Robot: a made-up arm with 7 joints.
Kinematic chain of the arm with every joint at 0, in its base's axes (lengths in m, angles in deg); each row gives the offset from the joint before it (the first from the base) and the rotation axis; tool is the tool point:
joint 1: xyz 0 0 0.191 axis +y
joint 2: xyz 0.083 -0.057 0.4 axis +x
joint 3: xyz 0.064 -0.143 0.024 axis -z
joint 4: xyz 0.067 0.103 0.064 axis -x
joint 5: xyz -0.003 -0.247 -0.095 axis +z
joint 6: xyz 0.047 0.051 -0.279 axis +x
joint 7: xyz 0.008 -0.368 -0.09 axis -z
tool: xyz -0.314 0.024 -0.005
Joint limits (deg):
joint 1: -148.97..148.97
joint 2: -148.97..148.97
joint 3: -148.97..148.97
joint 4: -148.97..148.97
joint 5: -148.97..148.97
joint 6: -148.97..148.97
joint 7: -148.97..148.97
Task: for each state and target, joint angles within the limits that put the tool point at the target. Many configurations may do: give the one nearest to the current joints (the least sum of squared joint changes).
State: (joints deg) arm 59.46 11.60 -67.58 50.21 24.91 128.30 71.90
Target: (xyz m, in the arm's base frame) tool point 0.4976 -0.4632 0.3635
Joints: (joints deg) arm 34.10 1.00 -52.17 60.68 32.99 131.50 59.34
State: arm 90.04 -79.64 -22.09 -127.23 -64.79 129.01 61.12
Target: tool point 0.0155 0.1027 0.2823
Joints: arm 80.39 -88.62 -46.75 -123.54 -73.57 117.25 71.68
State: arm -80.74 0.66 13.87 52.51 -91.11 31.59 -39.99
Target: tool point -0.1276 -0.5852 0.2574
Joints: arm -72.94 -8.82 -1.26 55.31 -110.37 19.99 -11.82
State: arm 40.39 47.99 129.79 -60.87 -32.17 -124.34 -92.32
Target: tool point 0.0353 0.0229 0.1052
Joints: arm 41.29 33.60 124.34 -107.33 -32.77 -80.14 -103.14
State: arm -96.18 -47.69 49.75 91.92 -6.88 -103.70 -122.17
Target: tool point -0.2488 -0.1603 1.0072
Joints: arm -62.70 -40.19 55.05 98.94 -9.07 -116.58 -125.06
